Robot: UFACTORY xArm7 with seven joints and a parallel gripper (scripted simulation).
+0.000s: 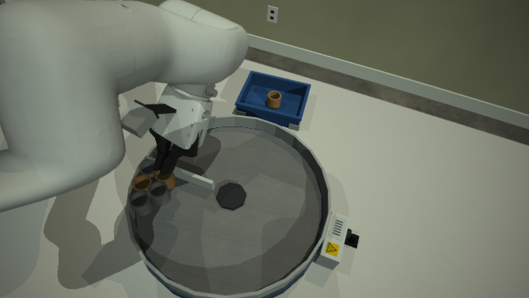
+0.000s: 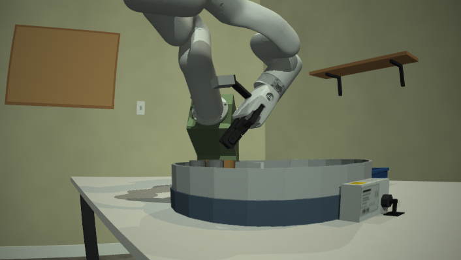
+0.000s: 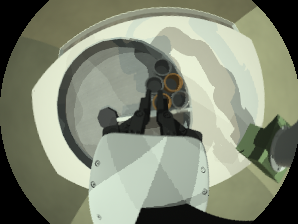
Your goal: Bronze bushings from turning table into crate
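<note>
My hand is 240 mm short of the blue crate, 300 mm to the right of it and 120 mm above it. Also, from my hand: round turning table (130 mm ahead, 30 mm to the right, 90 mm below).
</note>
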